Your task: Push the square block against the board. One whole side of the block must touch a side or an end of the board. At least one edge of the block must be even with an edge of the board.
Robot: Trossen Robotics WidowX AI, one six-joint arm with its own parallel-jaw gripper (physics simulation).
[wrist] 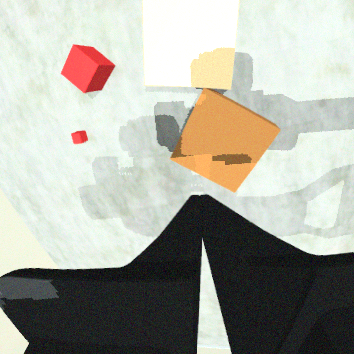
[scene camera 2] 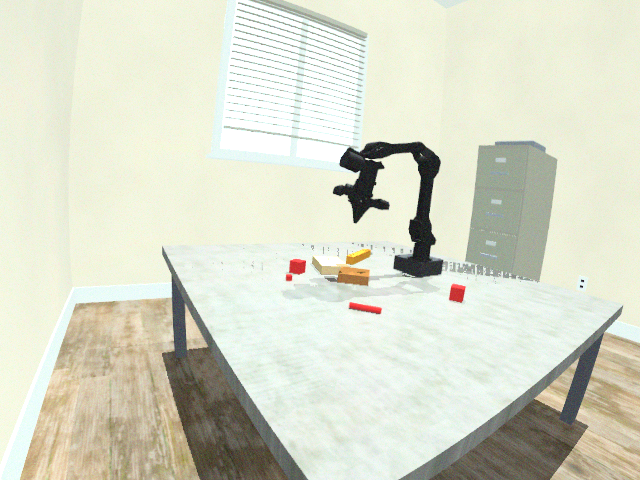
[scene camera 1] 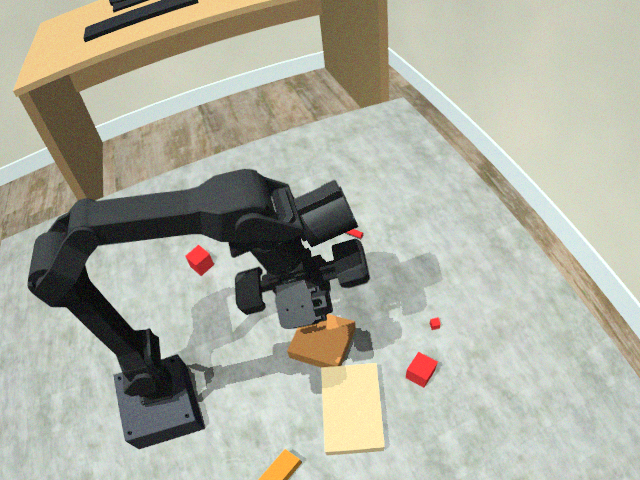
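Observation:
The square block (scene camera 1: 320, 346) (scene camera 2: 353, 276) (wrist: 230, 125) is orange-brown and lies flat, turned at an angle to the board. The board (scene camera 1: 354, 413) (scene camera 2: 326, 264) (wrist: 170, 40) is a pale yellow rectangle lying flat. One corner of the block points at the board's near end in the wrist view, close to that end's right part. No whole side of the block lies along the board. Whether the corner touches is too close to tell. My gripper (scene camera 2: 355, 221) (wrist: 198, 202) is shut and empty, above the table, with the block ahead of its tips in the wrist view. Its fingertips are hidden in scene camera 1.
A red cube (scene camera 1: 421, 369) (scene camera 2: 297, 266) (wrist: 87, 68) and a tiny red cube (scene camera 1: 434, 323) (scene camera 2: 288, 277) (wrist: 79, 137) lie to one side. Another red cube (scene camera 1: 199, 259) (scene camera 2: 456, 292), a red rod (scene camera 1: 355, 233) (scene camera 2: 364, 307) and an orange bar (scene camera 1: 279, 466) (scene camera 2: 358, 256) lie farther off.

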